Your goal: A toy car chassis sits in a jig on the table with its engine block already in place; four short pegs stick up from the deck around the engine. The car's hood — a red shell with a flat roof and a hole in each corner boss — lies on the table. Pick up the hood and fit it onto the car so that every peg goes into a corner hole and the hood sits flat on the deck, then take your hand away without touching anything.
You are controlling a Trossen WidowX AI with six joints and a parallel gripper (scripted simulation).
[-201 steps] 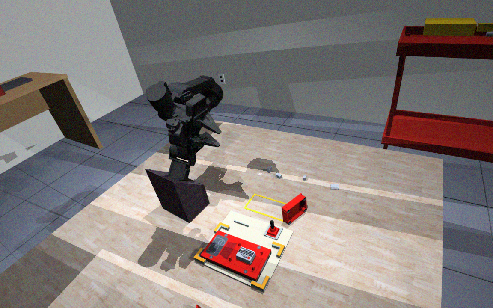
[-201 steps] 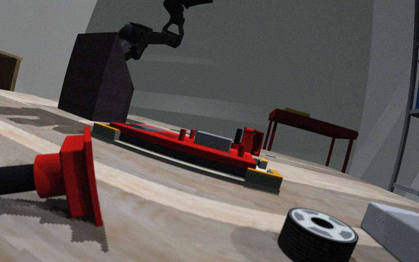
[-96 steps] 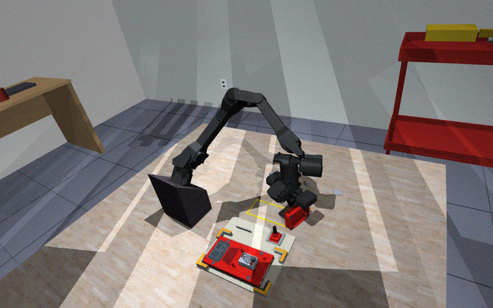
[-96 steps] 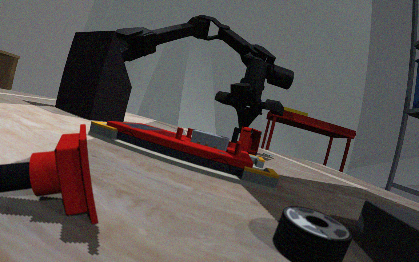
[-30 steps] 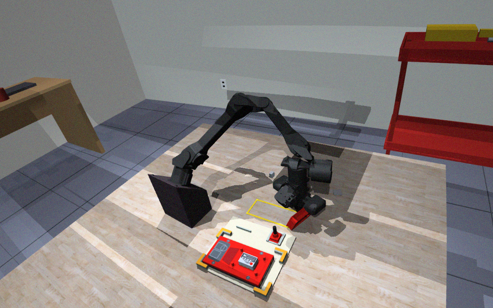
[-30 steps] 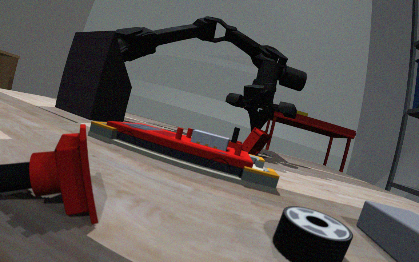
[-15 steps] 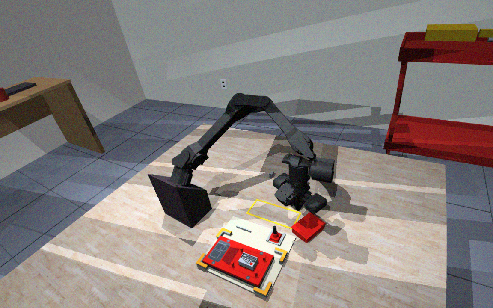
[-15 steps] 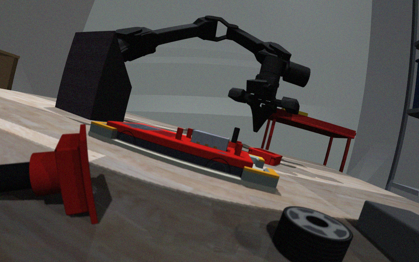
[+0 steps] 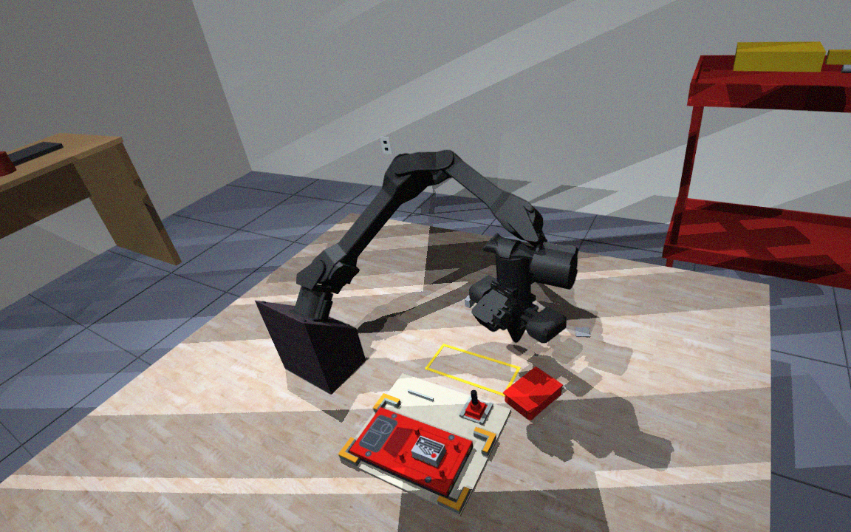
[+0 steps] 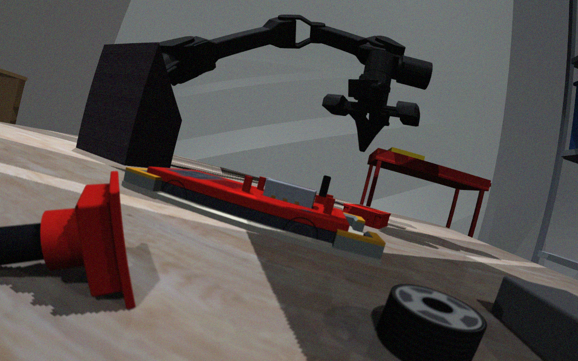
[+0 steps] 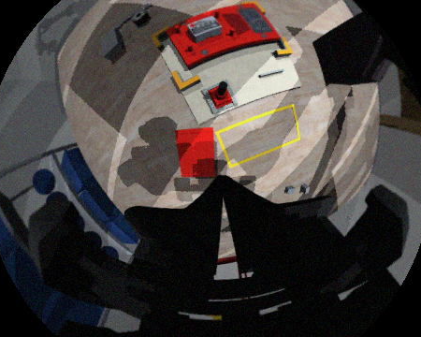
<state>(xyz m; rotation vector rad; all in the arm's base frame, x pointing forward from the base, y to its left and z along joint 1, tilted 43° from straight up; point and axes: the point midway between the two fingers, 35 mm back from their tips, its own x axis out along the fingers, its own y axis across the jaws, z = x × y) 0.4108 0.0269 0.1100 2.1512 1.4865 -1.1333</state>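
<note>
Now: gripper tip 40 mm short of the red hood, 20 mm to the left of it and 110 mm above it. From my gripper tip the other things lie so: grey engine block 90 mm behind, 210 mm to the right, 100 mm below; then black wheel 10 mm behind, 400 mm to the right, 120 mm below.
</note>
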